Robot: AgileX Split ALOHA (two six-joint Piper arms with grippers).
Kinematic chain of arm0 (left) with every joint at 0, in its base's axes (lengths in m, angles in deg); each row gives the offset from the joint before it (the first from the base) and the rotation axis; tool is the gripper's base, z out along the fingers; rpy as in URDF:
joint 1: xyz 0 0 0.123 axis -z
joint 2: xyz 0 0 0 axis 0.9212 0.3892 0
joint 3: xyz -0.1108 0.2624 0.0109 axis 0.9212 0.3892 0
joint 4: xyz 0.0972 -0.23 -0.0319 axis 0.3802 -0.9 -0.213
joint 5: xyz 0 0 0 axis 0.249 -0.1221 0.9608
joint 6: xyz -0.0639 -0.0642 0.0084 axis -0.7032 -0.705 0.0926
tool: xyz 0 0 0 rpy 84.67 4.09 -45.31
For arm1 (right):
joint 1: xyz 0 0 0.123 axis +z
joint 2: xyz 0 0 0 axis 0.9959 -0.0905 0
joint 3: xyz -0.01 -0.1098 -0.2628 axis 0.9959 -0.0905 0
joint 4: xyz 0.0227 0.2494 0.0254 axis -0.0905 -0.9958 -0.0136
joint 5: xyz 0 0 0 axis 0.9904 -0.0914 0.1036
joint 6: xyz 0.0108 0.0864 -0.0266 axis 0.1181 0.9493 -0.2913
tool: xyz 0 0 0 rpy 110.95 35.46 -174.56
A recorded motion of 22 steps. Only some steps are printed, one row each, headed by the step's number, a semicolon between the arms.
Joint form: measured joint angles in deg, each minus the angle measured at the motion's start. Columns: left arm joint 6, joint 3, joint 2, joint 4, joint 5, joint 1; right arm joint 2, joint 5, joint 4, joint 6, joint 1, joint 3.
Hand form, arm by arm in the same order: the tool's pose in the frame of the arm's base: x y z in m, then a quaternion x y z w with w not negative. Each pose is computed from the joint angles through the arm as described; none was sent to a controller.
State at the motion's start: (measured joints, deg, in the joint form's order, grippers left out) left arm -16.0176 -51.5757 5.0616 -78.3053 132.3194 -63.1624; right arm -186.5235 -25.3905 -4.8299 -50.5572 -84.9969 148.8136
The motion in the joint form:
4: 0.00 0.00 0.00 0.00 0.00 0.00; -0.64 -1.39 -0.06 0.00 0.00 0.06
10: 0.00 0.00 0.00 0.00 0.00 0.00; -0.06 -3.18 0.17 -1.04 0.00 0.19
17: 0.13 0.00 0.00 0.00 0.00 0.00; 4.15 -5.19 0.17 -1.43 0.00 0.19
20: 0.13 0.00 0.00 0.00 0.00 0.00; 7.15 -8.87 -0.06 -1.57 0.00 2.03
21: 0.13 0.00 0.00 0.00 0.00 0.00; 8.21 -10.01 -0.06 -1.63 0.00 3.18
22: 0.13 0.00 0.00 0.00 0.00 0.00; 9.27 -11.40 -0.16 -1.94 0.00 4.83
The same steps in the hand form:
4: -0.0077 0.0023 0.2748 -0.00795 0.85902 -0.02886 0.51107; 0.3669 -0.0024 0.1446 0.06797 0.99529 -0.00194 0.06913
10: -0.0077 0.0023 0.2748 -0.00795 0.85902 -0.02886 0.51107; 0.3643 -0.0027 0.1484 0.05783 0.99652 -0.00481 0.05982
17: -0.0077 0.0023 0.2748 -0.00698 0.85902 -0.02828 0.51111; 0.3583 -0.0028 0.1746 0.05483 0.99536 -0.00428 0.07894
20: -0.0077 0.0023 0.2748 -0.00698 0.85902 -0.02828 0.51111; 0.3555 -0.0026 0.2001 0.05533 0.99450 -0.00259 0.08894
21: -0.0077 0.0023 0.2748 -0.00698 0.85902 -0.02828 0.51111; 0.3559 -0.0026 0.2114 0.05498 0.99364 -0.00225 0.09823
22: -0.0077 0.0023 0.2748 -0.00698 0.85902 -0.02828 0.51111; 0.3569 -0.0025 0.2249 0.05294 0.99256 -0.00130 0.10963

